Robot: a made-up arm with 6 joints. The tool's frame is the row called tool. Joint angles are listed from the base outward. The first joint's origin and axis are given. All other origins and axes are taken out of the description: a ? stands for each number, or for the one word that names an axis. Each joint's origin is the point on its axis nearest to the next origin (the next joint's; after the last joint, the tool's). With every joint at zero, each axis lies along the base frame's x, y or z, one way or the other. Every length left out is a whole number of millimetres.
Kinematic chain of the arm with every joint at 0, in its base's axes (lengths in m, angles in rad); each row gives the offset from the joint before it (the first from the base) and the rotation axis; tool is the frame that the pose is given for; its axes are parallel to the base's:
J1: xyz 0 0 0.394 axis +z
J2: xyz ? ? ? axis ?
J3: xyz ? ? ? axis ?
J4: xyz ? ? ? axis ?
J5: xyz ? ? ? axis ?
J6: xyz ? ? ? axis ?
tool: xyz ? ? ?
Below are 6 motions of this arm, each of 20 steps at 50 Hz.
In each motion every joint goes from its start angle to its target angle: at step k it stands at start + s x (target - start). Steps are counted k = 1, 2, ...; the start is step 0. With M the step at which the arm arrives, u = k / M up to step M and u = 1 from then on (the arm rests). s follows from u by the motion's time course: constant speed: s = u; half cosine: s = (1 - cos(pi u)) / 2; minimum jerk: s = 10 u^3 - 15 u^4 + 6 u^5.
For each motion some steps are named. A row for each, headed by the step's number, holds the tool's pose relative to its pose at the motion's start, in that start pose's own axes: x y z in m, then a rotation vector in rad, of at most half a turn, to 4 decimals.
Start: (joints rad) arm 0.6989 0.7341 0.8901 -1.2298 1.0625 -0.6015
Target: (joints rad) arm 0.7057 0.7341 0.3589 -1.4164 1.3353 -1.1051
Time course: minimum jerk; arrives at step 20
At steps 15, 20:
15: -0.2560 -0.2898 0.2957 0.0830 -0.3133 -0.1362
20: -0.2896 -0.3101 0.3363 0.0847 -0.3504 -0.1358

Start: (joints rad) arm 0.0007 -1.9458 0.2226 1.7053 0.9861 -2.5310
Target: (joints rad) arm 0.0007 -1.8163 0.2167 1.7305 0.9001 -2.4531
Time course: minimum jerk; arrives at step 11
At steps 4, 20:
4: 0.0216 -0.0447 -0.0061 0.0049 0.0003 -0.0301
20: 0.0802 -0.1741 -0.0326 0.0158 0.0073 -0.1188

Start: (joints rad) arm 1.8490 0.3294 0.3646 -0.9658 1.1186 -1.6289
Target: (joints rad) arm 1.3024 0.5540 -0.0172 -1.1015 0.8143 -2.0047
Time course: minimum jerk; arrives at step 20
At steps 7, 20:
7: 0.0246 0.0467 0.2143 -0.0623 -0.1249 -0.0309
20: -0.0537 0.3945 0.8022 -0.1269 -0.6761 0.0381

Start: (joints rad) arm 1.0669 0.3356 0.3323 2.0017 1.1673 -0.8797
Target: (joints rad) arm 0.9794 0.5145 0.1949 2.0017 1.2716 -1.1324
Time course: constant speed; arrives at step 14
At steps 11, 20:
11: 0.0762 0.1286 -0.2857 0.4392 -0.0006 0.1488
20: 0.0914 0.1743 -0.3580 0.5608 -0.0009 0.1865

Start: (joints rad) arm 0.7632 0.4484 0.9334 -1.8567 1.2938 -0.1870
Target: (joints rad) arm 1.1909 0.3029 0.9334 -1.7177 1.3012 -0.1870
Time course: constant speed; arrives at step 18
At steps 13, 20:
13: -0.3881 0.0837 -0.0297 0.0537 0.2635 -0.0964
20: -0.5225 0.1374 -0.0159 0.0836 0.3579 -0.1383

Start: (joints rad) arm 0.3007 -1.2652 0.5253 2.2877 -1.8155 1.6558
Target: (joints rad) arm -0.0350 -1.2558 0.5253 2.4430 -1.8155 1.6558
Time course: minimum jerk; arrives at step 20
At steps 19, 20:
19: -0.3340 0.1097 -0.1171 0.1604 0.4606 -0.0180
20: -0.3344 0.1099 -0.1172 0.1605 0.4611 -0.0180

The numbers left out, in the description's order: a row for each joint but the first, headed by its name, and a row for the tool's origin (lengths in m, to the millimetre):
J2: xyz 0 0 0, axis +y
J3: xyz 0 0 0.723, axis -y
J4: xyz 0.997 0 0, axis -x
J5: xyz 0 -0.185 0, axis -y
J6: xyz 0 0 0, axis -x
tool: xyz 0 0 0

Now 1 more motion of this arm.
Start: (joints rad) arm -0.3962 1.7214 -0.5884 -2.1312 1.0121 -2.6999
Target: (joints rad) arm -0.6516 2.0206 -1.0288 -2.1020 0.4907 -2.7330
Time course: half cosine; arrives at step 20
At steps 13, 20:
13: 0.0889 0.4067 0.0026 -0.3185 -0.3819 0.2937
20: 0.0689 0.5519 -0.0432 -0.4166 -0.5376 0.4257

